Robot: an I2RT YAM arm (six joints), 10 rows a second.
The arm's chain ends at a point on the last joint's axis. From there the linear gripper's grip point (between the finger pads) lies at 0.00 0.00 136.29 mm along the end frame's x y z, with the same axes.
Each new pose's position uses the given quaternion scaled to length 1; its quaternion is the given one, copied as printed.
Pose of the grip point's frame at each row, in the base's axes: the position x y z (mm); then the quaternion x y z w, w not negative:
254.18 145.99 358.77 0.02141 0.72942 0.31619 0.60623
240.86 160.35 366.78 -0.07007 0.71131 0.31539 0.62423
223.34 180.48 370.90 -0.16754 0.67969 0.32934 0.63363
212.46 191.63 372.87 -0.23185 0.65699 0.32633 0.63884
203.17 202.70 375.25 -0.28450 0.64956 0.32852 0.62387
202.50 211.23 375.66 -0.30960 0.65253 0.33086 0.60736
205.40 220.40 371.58 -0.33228 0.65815 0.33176 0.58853
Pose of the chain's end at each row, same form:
131.80 86.66 367.63 0.02141 0.72942 0.31619 0.60623
125.85 87.28 369.74 -0.07007 0.71131 0.31539 0.62423
120.99 90.53 368.19 -0.16754 0.67969 0.32934 0.63363
118.68 92.82 368.89 -0.23185 0.65699 0.32633 0.63884
118.19 96.15 376.03 -0.28450 0.64956 0.32852 0.62387
122.39 101.13 381.56 -0.30960 0.65253 0.33086 0.60736
129.87 107.58 383.46 -0.33228 0.65815 0.33176 0.58853

